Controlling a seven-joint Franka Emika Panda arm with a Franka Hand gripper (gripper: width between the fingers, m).
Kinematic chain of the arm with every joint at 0, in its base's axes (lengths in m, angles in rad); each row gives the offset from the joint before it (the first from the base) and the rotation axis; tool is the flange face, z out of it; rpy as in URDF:
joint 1: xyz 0 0 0.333 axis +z
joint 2: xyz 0 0 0 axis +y
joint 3: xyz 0 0 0.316 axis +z
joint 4: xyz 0.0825 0 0 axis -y
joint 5: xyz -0.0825 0 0.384 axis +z
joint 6: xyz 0 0 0 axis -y
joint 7: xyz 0.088 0 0 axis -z
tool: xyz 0 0 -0.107 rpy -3.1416 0 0
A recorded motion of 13 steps. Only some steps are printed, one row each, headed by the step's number.
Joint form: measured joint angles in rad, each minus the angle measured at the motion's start. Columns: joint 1, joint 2, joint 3, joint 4, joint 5, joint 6, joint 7.
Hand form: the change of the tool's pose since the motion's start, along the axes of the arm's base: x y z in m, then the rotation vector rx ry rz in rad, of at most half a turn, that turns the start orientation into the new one. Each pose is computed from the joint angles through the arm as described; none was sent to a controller.
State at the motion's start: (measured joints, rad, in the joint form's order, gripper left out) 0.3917 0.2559 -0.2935 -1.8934 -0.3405 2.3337 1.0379
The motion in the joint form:
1: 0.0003 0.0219 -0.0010 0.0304 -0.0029 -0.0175 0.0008
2: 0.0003 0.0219 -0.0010 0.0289 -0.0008 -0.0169 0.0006
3: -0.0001 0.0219 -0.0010 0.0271 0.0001 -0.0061 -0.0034
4: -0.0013 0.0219 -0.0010 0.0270 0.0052 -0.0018 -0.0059
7: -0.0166 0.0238 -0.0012 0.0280 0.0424 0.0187 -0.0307
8: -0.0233 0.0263 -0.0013 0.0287 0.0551 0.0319 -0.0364
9: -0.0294 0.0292 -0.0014 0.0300 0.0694 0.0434 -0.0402
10: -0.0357 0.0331 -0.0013 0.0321 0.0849 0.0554 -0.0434
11: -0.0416 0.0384 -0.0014 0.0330 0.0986 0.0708 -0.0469
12: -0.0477 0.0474 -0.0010 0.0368 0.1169 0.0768 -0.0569
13: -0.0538 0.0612 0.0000 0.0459 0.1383 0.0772 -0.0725
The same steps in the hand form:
1: 0.0066 0.0008 -0.0005 -0.0124 0.0053 -0.0037
2: 0.0063 0.0008 -0.0012 -0.0107 0.0064 -0.0046
3: 0.0068 0.0011 -0.0010 -0.0081 -0.0003 0.0019
4: 0.0071 0.0007 -0.0007 -0.0033 -0.0031 0.0018
7: 0.0099 -0.0074 0.0004 0.0264 -0.0126 -0.0035
8: 0.0115 -0.0107 0.0005 0.0379 -0.0212 -0.0074
9: 0.0132 -0.0138 0.0005 0.0505 -0.0292 -0.0140
10: 0.0151 -0.0168 0.0003 0.0640 -0.0378 -0.0218
11: 0.0170 -0.0197 -0.0010 0.0759 -0.0473 -0.0273
12: 0.0190 -0.0226 -0.0042 0.0867 -0.0459 -0.0319
13: 0.0220 -0.0251 -0.0086 0.0964 -0.0388 -0.0337

